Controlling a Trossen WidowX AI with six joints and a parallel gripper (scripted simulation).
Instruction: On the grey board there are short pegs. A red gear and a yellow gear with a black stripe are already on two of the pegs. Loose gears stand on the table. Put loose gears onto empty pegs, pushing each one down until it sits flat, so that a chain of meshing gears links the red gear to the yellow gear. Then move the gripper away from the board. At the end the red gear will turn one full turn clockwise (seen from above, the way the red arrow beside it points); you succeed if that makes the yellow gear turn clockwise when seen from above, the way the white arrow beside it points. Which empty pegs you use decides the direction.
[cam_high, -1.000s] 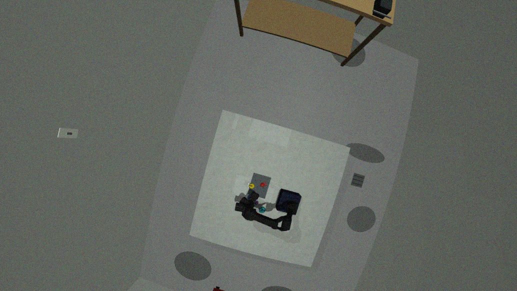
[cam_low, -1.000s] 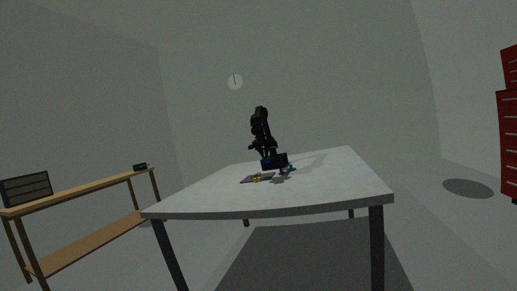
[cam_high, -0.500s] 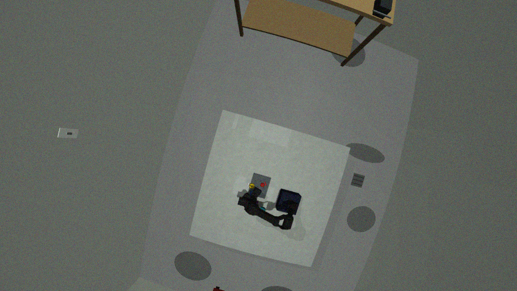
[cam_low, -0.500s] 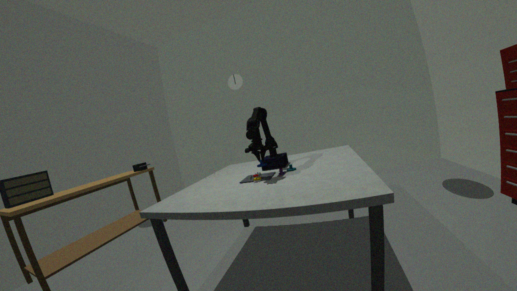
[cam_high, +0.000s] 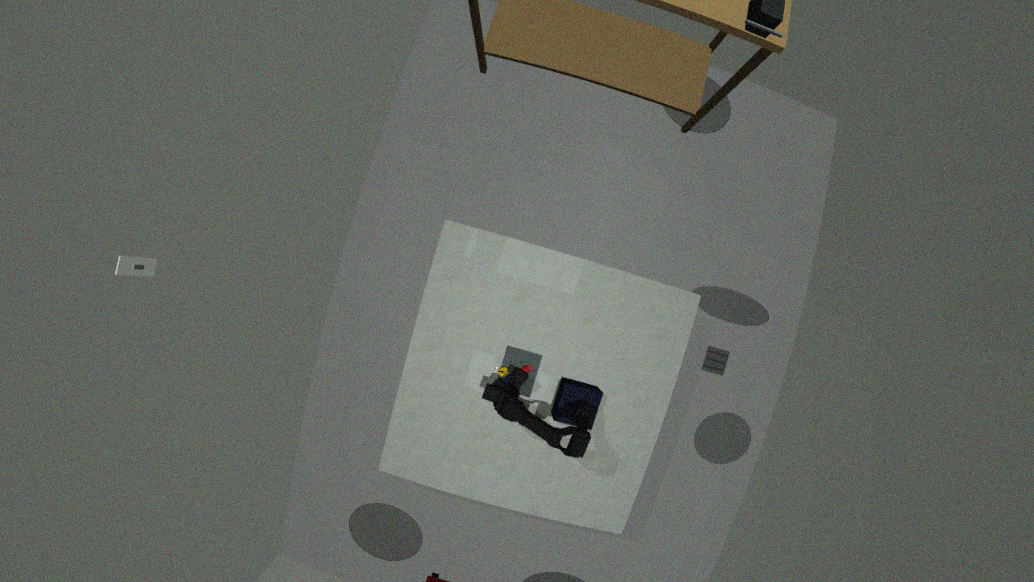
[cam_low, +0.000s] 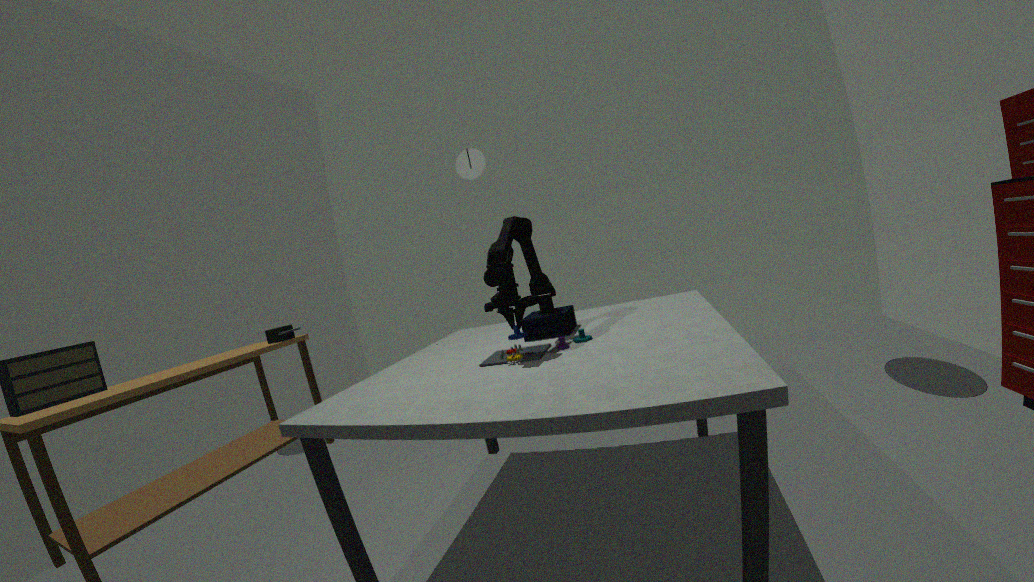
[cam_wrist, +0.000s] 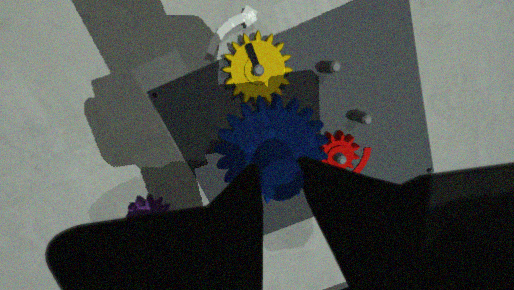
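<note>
My gripper tip is 8 cm above the red gear, 5 cm to the left of it and 5 cm past it. Also, from my gripper tip: purple gear (13 cm to the left, 8 cm below, 4 cm behind); then yellow gear (8 cm below, 4 cm ahead, 1 cm to the right); then blue gear (1 cm below).
</note>
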